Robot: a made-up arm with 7 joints.
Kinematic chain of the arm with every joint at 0, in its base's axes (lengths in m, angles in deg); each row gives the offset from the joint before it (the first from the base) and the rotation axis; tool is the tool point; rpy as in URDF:
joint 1: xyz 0 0 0.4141 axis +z
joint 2: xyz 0 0 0 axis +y
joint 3: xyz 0 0 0.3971 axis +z
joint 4: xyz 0.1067 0 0 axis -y
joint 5: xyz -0.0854 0 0.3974 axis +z
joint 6: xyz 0 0 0 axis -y
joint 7: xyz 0.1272 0 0 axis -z
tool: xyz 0 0 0 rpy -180 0 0
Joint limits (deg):
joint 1: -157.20..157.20
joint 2: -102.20..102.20
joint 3: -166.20..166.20
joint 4: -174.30..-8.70
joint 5: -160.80..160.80
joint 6: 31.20..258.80
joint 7: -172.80..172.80
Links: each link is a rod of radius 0.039 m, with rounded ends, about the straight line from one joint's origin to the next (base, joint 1, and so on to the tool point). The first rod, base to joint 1, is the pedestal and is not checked.
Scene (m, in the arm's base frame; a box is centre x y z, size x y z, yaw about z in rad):
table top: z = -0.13
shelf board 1: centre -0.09 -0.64 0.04 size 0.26 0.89 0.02 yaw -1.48
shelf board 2: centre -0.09 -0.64 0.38 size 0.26 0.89 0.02 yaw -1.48
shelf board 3: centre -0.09 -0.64 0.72 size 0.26 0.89 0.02 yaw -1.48
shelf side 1: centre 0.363 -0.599 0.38 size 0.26 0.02 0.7 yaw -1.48
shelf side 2: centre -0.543 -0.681 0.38 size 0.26 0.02 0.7 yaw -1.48
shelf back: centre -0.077 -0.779 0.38 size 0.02 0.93 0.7 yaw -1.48
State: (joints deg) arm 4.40 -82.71 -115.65 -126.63 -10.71 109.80 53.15
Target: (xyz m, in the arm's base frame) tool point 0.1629 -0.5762 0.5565
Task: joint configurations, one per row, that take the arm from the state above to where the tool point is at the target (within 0.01 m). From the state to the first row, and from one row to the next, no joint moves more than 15 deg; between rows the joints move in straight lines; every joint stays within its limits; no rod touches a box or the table.
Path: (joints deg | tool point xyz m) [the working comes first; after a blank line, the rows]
Joints at the target: 28.77 -70.58 -82.25 -128.71 -13.13 110.36 53.15
Straight joint move there: touches shelf board 2.

1: 13.05 -79.60 -122.07 -138.29 -24.13 100.93 43.95 | -0.0204 -0.4749 0.1574
2: 21.70 -76.48 -128.48 -149.95 -37.55 92.06 34.75 | 0.0811 -0.3457 0.1433
3: 30.35 -73.37 -134.90 -161.61 -50.97 83.18 25.56 | 0.1197 -0.2026 0.1518
4: 39.00 -70.25 -141.32 -173.27 -64.39 74.31 16.36 | 0.1055 -0.0745 0.1838
5: 33.80 -71.84 -127.20 -169.67 -54.43 80.60 23.72 | 0.1512 -0.1478 0.2122
6: 28.60 -73.43 -113.08 -166.07 -44.46 86.88 31.07 | 0.1823 -0.2244 0.2666
7: 23.39 -75.02 -98.97 -162.46 -34.50 93.17 38.43 | 0.1930 -0.2957 0.3454
8: 18.19 -76.61 -84.85 -158.86 -24.53 99.45 45.79 | 0.1804 -0.3515 0.4445
9: 12.99 -78.20 -70.73 -155.26 -14.57 105.73 53.15 | 0.1452 -0.3822 0.5565
10: 20.88 -74.39 -76.49 -141.99 -13.85 108.05 53.15 | 0.1553 -0.4830 0.5581
11: 28.77 -70.58 -82.25 -128.71 -13.13 110.36 53.15 | 0.1629 -0.5762 0.5565

